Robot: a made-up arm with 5 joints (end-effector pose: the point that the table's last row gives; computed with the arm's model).
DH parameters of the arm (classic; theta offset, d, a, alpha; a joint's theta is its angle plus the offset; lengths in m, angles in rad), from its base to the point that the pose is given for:
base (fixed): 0 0 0 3.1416
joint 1: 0 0.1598 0.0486 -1.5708
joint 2: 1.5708 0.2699 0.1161 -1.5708
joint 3: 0 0.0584 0.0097 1.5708
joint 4: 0 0.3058 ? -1.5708
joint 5: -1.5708 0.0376 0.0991 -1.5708
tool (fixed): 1.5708 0.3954 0 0
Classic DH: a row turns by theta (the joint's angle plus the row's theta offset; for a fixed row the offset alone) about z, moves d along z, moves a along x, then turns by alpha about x.
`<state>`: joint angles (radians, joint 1 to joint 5).
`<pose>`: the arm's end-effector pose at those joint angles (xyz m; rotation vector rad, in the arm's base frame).
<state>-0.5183 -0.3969 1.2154 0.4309 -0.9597</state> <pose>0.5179 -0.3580 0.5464 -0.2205 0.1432 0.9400</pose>
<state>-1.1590 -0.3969 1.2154 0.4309 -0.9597</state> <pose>0.6292 0.0226 0.5464 -0.2727 0.0712 1.5767</pose>
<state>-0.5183 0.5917 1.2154 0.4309 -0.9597</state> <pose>-0.0821 -0.7002 0.4155 -0.1522 -0.8687 0.7848</pose>
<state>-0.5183 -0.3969 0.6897 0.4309 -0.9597</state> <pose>0.5742 -0.6388 0.3312 0.2928 0.1812 0.7712</pose>
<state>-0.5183 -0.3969 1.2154 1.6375 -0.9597</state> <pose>0.5627 -0.2903 0.5308 0.2180 -0.4318 1.9416</pose>
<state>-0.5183 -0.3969 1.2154 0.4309 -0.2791</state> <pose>0.2972 -0.2101 0.4876 -0.8474 -0.1844 0.9633</pose>
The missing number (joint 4, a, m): -0.2081
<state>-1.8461 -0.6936 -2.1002 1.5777 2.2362</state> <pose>0.1593 0.4718 -0.2187 -1.3960 0.3849 0.2102</pose>
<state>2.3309 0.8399 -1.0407 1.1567 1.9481</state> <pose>-0.1188 0.0319 0.0540 0.9453 0.0844 2.2780</pose>
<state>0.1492 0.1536 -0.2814 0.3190 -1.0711</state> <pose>-0.1207 -0.9064 -0.3438 1.2929 -0.5443 0.1123</pose>
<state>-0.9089 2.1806 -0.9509 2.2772 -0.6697</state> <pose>0.7374 -0.0274 0.0289 -1.1684 1.1015 0.2292</pose>
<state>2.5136 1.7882 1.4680 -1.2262 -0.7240</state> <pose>0.3860 0.6305 -0.3725 0.9029 0.8829 2.1596</pose>
